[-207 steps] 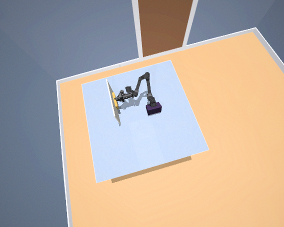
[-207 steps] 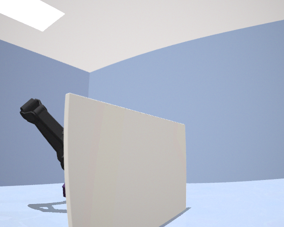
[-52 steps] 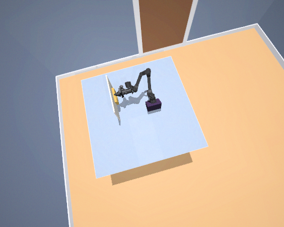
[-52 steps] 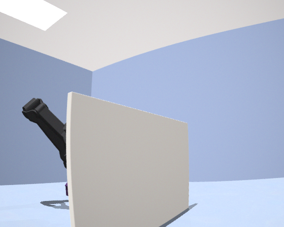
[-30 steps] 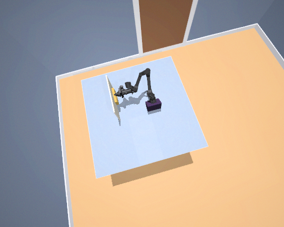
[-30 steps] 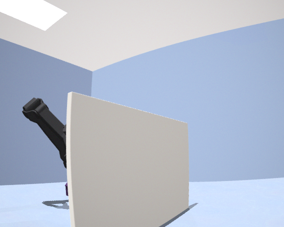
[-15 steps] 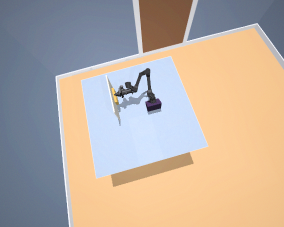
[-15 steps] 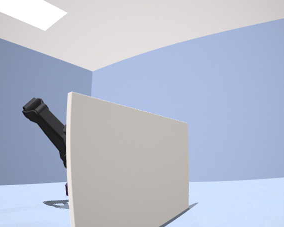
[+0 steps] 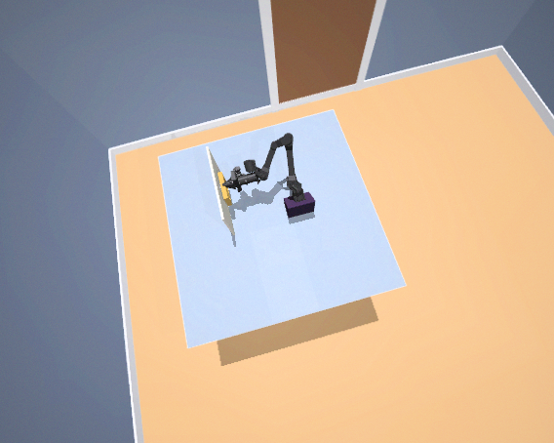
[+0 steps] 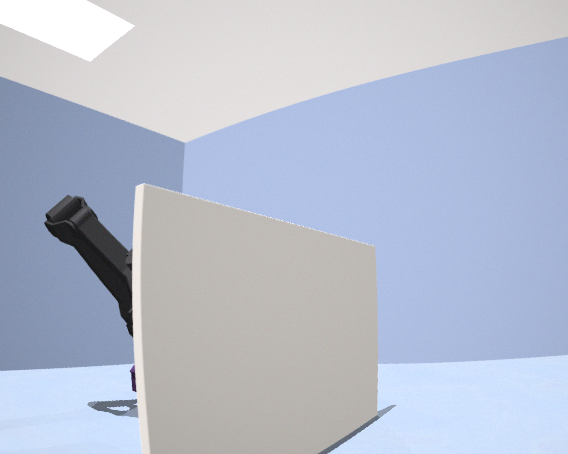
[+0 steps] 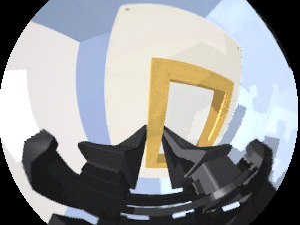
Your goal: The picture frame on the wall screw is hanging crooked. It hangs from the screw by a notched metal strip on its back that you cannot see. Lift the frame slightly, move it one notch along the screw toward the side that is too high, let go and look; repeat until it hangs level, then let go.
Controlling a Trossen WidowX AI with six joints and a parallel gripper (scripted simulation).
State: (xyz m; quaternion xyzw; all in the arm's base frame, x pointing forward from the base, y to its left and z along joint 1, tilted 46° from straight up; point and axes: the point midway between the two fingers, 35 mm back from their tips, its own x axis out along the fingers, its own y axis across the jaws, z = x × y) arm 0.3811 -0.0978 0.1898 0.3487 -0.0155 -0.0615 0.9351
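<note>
Now: gripper tip 50 mm above the yellow picture frame. The rest, counted from my gripper tip: panel (60 mm below, 20 mm ahead, 10 mm to the left).
</note>
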